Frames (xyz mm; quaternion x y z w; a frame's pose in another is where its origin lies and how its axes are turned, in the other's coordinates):
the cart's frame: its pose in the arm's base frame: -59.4 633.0 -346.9 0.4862 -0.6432 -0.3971 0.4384
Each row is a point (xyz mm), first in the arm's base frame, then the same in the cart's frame.
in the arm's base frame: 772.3 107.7 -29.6
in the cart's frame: 449.1 -44.5 -929.9
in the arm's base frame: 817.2 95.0 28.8
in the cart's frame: 465.4 -4.9 -991.1
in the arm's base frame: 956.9 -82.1 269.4
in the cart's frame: 660.7 144.3 -1211.1
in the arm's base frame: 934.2 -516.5 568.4
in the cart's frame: 1140.1 338.8 -1316.0
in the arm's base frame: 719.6 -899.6 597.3
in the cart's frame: 1548.9 344.2 -1153.2
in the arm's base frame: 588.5 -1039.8 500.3
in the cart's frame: 1686.8 260.0 -1011.3
